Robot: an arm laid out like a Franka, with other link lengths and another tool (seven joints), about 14 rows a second.
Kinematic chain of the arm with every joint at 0, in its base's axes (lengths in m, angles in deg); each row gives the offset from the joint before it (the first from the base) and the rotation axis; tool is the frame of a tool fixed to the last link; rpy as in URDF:
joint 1: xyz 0 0 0.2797 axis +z
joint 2: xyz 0 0 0 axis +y
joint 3: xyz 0 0 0.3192 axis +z
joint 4: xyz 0.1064 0 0 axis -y
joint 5: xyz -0.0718 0 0.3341 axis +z
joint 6: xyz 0 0 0 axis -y
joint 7: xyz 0.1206 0 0 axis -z
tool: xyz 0.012 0.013 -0.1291 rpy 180 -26.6 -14.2
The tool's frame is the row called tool.
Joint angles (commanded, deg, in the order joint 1, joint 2, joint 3, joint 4, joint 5, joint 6, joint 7), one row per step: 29.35 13.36 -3.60 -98.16 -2.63 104.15 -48.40; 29.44 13.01 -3.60 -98.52 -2.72 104.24 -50.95; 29.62 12.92 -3.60 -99.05 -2.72 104.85 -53.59; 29.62 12.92 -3.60 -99.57 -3.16 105.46 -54.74; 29.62 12.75 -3.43 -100.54 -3.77 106.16 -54.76; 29.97 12.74 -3.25 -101.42 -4.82 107.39 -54.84; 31.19 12.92 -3.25 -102.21 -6.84 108.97 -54.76; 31.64 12.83 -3.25 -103.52 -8.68 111.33 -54.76; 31.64 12.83 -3.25 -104.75 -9.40 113.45 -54.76; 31.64 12.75 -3.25 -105.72 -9.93 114.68 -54.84
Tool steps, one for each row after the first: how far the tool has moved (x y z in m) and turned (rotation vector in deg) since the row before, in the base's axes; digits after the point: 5 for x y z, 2 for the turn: -0.00241 -0.00045 0.00125 0.20 0.18 2.65; -0.00197 0.00105 -0.00191 0.31 0.14 2.82; -0.00030 -0.00100 -0.00293 -0.22 -0.12 1.34; -0.00220 -0.00027 -0.00446 -0.49 -0.12 0.46; -0.00218 0.00343 -0.00459 -0.63 -0.70 1.12; -0.00400 0.00951 -0.00536 -1.31 -1.35 2.14; -0.00101 0.00277 -0.00493 -0.81 -1.69 1.55; 0.00021 -0.00002 -0.00555 -0.02 -0.99 0.63; -0.00092 -0.00069 -0.00429 -0.17 -0.44 0.51
